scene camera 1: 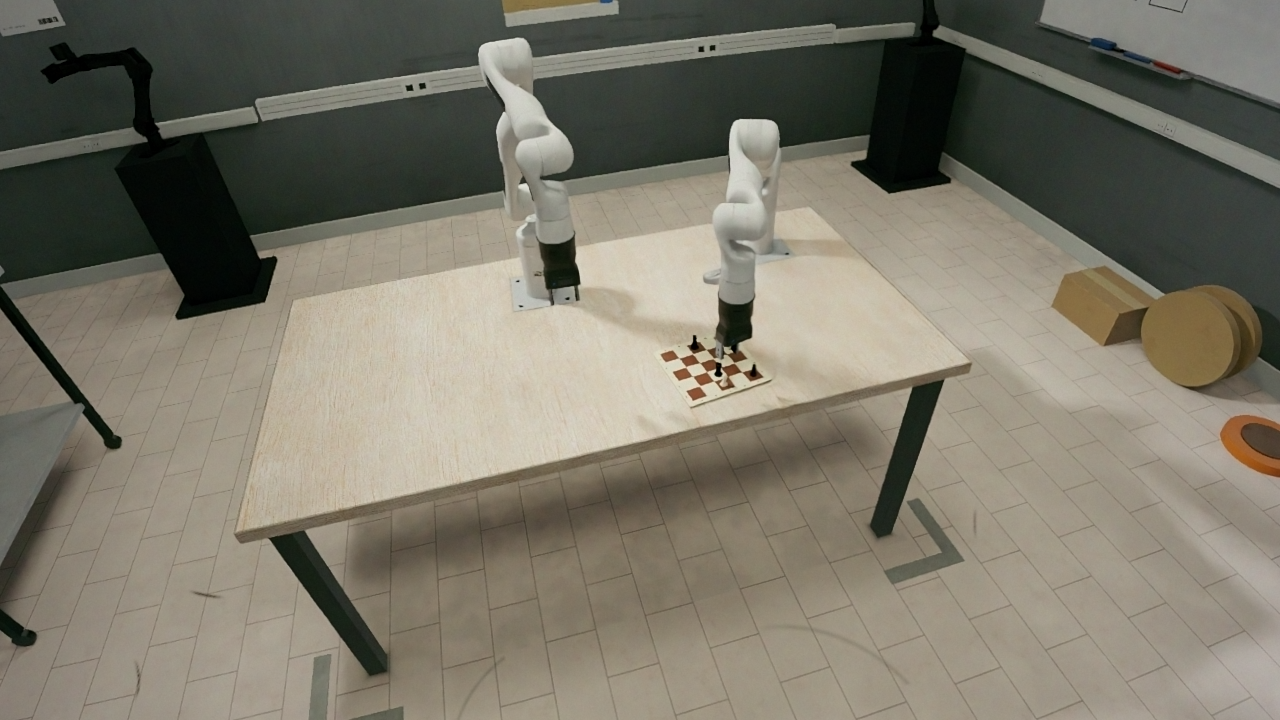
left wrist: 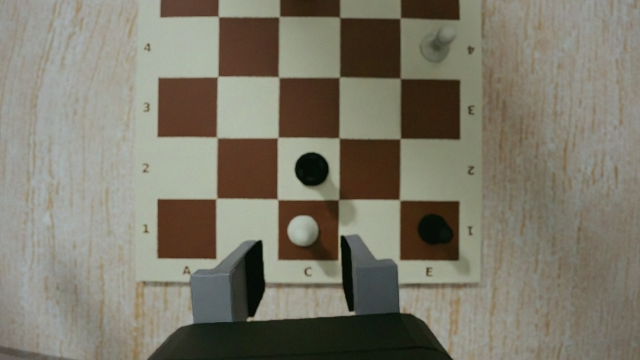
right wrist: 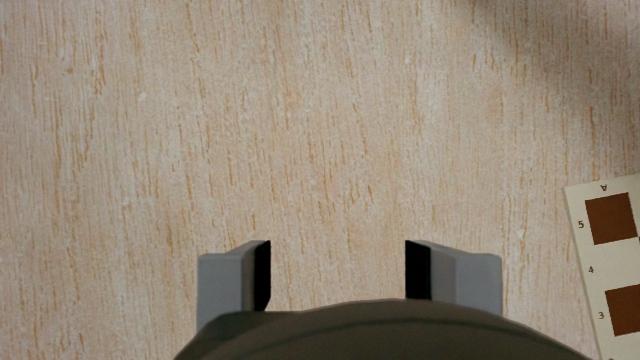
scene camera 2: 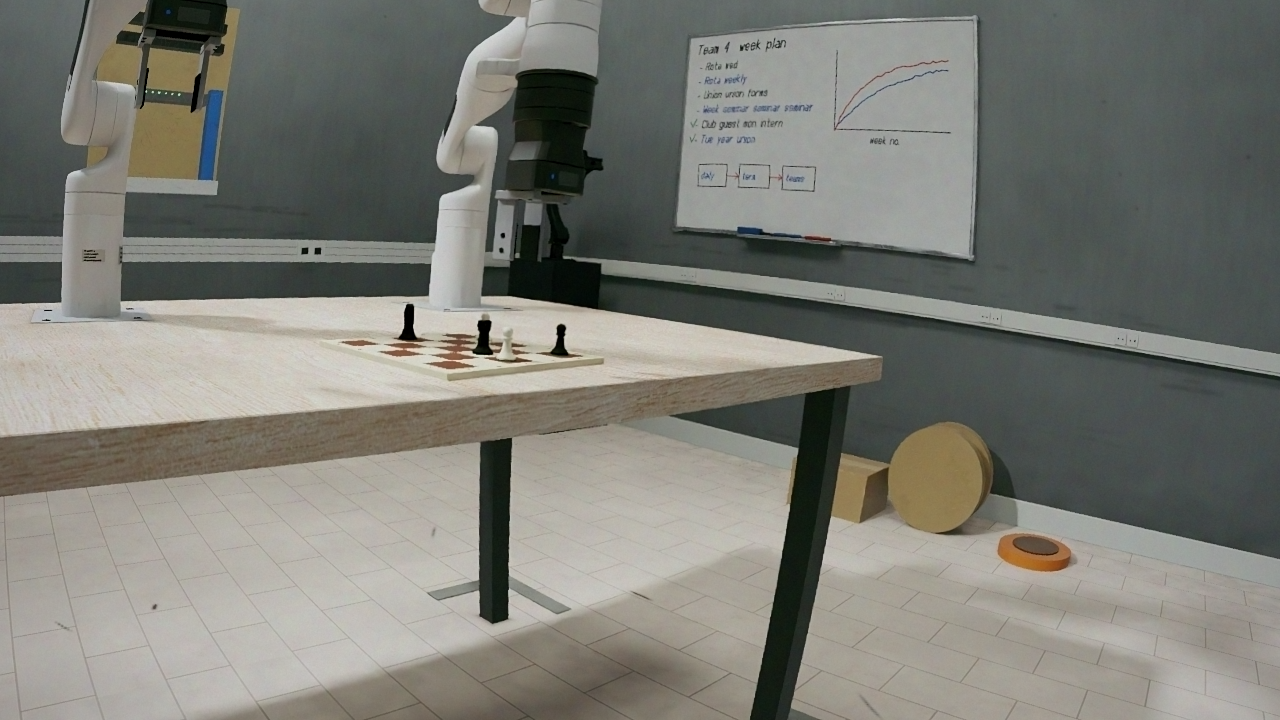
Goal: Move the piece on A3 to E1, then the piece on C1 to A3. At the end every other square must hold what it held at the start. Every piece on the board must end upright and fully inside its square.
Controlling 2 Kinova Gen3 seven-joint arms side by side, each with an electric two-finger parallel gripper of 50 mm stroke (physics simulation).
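Frame: origin at the left arm's base, x ahead, y left, z up, level; centimetres.
Seen in the pictures: left gripper, fingertip midpoint: (scene camera 1: 726,354) (left wrist: 302,263) (scene camera 2: 517,260); right gripper, fingertip midpoint: (scene camera 1: 564,300) (right wrist: 337,269) (scene camera 2: 167,109); left arm's base, link origin: (scene camera 1: 757,247) (scene camera 2: 455,306); right arm's base, link origin: (scene camera 1: 542,290) (scene camera 2: 91,315).
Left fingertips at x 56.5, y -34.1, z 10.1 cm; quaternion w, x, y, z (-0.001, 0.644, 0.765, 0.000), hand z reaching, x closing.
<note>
Offsets run from my left fingertips to a thing's middle. "spot": to the spot under its first point.
The chessboard {dx -7.9, dy -0.8, dz -9.8 cm} (scene camera 1: 745,386) (scene camera 2: 449,373) (left wrist: 145,200) (right wrist: 574,205) lies on the table. In the left wrist view square A3 {spot: dx -7.0, dy -8.3, dz -9.5 cm} (left wrist: 187,107) is empty. A black piece {dx -1.2, dy +7.8, dz -7.9 cm} (scene camera 1: 753,370) (scene camera 2: 560,341) (left wrist: 434,229) stands upright inside E1. A white pawn {dx -0.2, dy -0.3, dz -7.9 cm} (scene camera 1: 725,382) (scene camera 2: 506,345) (left wrist: 303,231) stands upright inside C1. My left gripper (scene camera 1: 726,349) (scene camera 2: 517,255) (left wrist: 302,263) is open and empty, high above the board; in its wrist view C1 lies just beyond the fingertips. My right gripper (scene camera 1: 564,296) (scene camera 2: 170,105) (right wrist: 337,269) is open and empty, high above the table, away from the board.
A black rook {dx -4.1, dy -0.2, dz -7.8 cm} (scene camera 1: 717,368) (scene camera 2: 483,336) (left wrist: 311,169) stands on C2, right behind the white pawn. A white piece {dx -12.6, dy +6.6, dz -7.9 cm} (left wrist: 436,46) stands on E4. Another black piece {dx -15.9, dy -1.9, dz -7.5 cm} (scene camera 1: 694,342) (scene camera 2: 408,323) stands on C5, at the board's far side.
</note>
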